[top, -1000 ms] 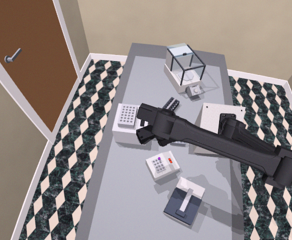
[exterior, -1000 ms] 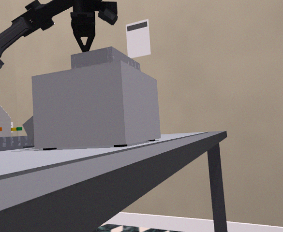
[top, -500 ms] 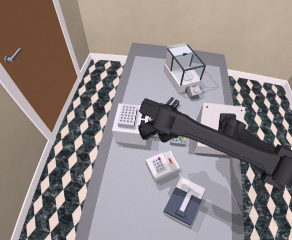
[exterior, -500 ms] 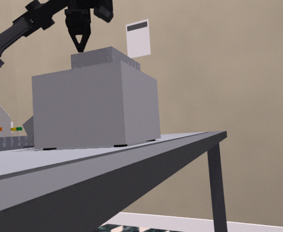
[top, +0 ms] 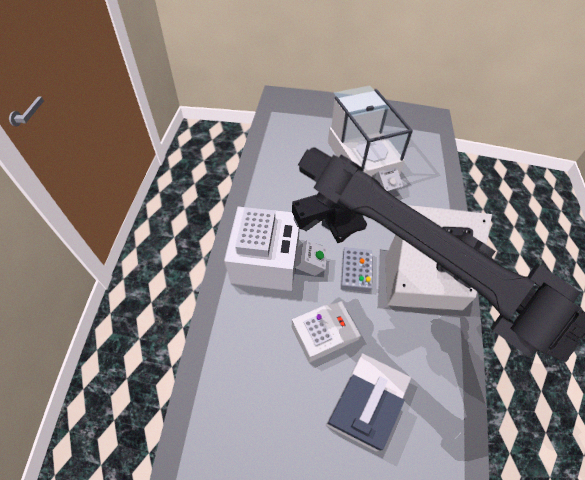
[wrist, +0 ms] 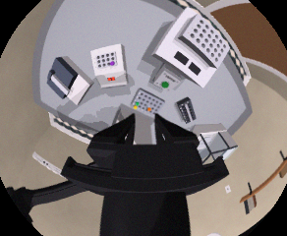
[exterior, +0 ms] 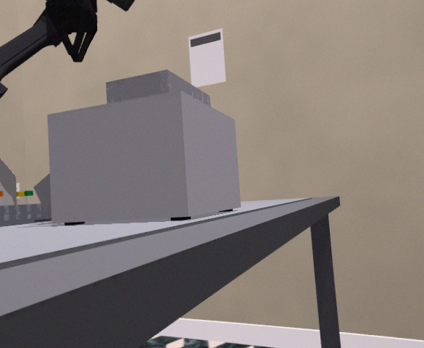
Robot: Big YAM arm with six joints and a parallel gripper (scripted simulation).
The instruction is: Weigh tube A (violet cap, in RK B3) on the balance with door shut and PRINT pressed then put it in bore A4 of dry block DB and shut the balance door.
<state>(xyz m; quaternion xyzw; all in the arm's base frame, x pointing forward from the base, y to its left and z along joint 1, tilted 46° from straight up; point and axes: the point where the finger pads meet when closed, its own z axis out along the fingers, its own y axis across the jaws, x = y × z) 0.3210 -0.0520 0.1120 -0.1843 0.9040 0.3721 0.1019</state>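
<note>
Right now the balance door is 590 mm to the right of my hand, 120 mm behind it and 70 mm below it. From my hand the other things lie so: tube rack RK (270 mm below, 90 mm behind, 60 mm to the right); then dry block DB (250 mm below, 140 mm to the left); then black magnet block MG (260 mm to the right, 260 mm below, 50 mm behind).
</note>
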